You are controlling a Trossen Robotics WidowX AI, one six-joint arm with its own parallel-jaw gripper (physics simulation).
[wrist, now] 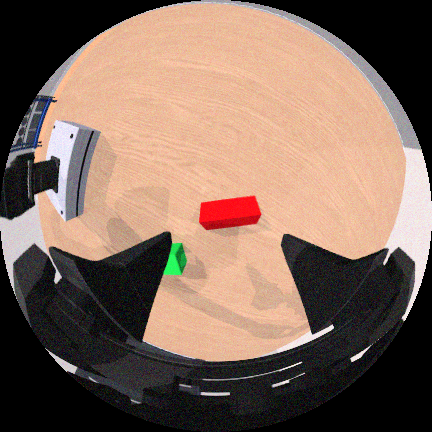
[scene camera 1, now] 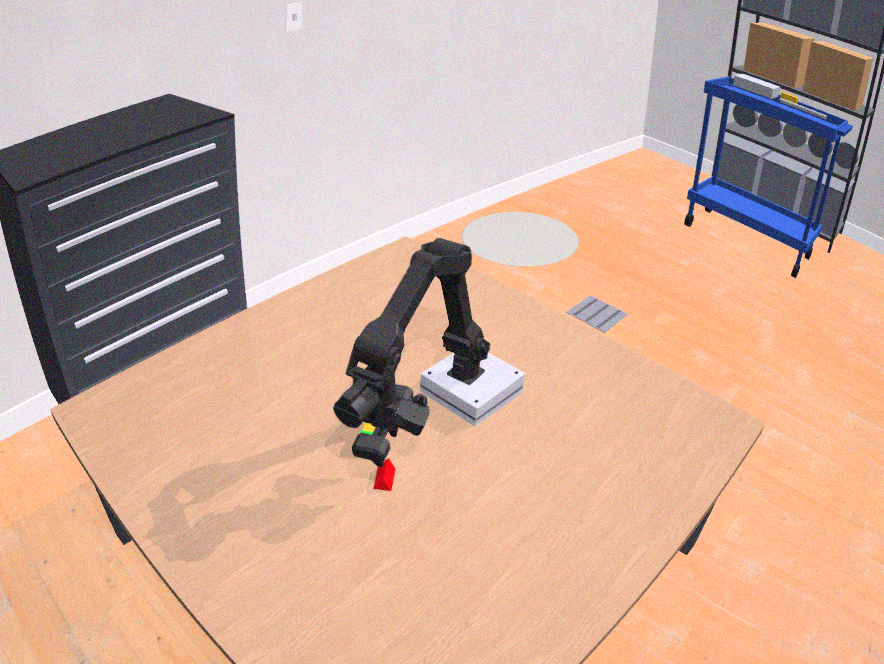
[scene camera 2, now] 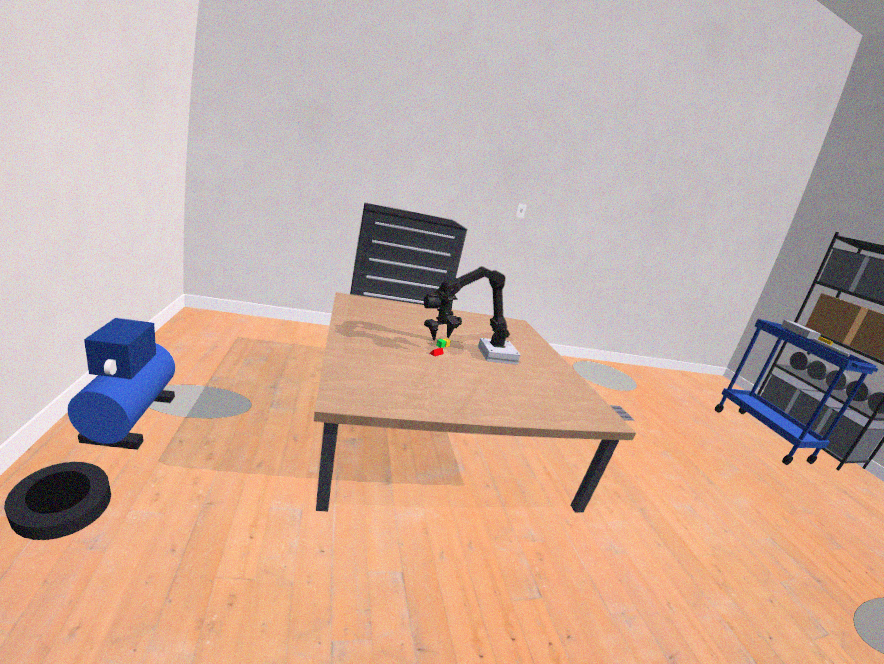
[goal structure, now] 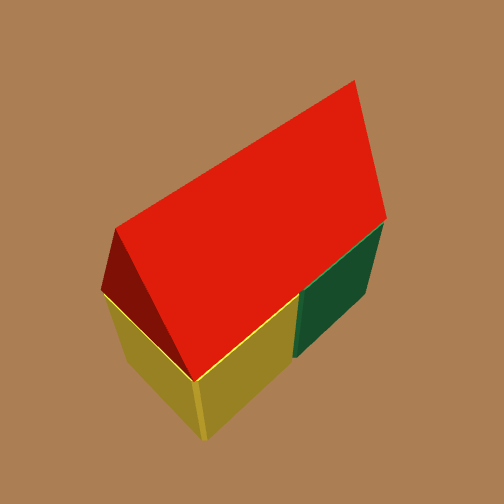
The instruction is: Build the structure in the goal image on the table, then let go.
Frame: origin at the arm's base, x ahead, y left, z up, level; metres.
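Where they show: gripper, between the fingertips: [wrist: 228,239] [scene camera 1: 386,451] [scene camera 2: 441,339]; arm's base, origin of its link: [wrist: 53,172] [scene camera 1: 466,372] [scene camera 2: 497,344].
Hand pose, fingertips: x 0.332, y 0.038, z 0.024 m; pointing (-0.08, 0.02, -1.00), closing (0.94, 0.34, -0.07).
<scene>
Each offset is from my fingertips to the top centre of the thing. Level surfaces: height alone.
A long red block {dy -0.007, dx +0.007, dz -0.050 m} [scene camera 1: 384,476] [scene camera 2: 437,351] [wrist: 230,212] lies on the table {dz -0.080 m} [scene camera 1: 535,536] [scene camera 2: 464,400]. A green block {dy -0.090, dx -0.045, dz -0.046 m} [scene camera 1: 366,431] [scene camera 2: 442,343] [wrist: 175,260] is close by on the robot's far side in scene camera 1, partly behind a finger in the wrist view. A yellow block {dy -0.103, dx -0.076, dz -0.046 m} [scene camera 1: 368,427] [scene camera 2: 448,343] is right beside the green one; it does not show in the wrist view. My gripper [scene camera 1: 388,448] [scene camera 2: 441,338] [wrist: 228,239] is open and empty, pointing down above the table. In the wrist view the red block lies ahead of the gap between the fingertips, and the green one by the left fingertip.
The arm's white base plate [scene camera 1: 471,389] [scene camera 2: 499,350] [wrist: 70,170] stands on the table near the blocks. A dark drawer cabinet [scene camera 1: 142,243] [scene camera 2: 410,250] stands beyond the table. A blue cart [scene camera 1: 757,214] [scene camera 2: 771,421] and a blue compressor [scene camera 2: 121,393] stand on the floor, away from the table.
</scene>
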